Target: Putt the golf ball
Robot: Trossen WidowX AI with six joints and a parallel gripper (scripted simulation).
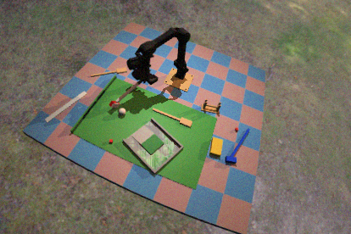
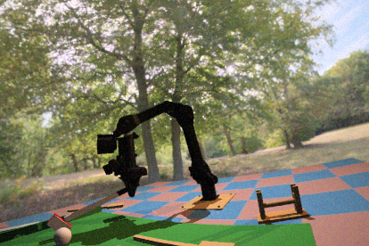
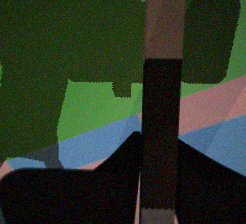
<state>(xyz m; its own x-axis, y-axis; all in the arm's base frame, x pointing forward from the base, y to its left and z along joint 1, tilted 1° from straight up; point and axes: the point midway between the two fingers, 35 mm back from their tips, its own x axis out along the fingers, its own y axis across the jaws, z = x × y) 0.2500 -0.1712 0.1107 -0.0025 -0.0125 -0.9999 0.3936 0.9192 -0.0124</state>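
The red putter lies 11 cm ahead of my gripper tip and 4 cm to the right of it. Also, from my gripper tip: yellow block 55 cm to the left, 20 cm ahead, 6 cm below; then white golf ball 23 cm ahead, 5 cm below, 3 cm to the right; then pale plank 36 cm to the right, 34 cm ahead, 8 cm below.
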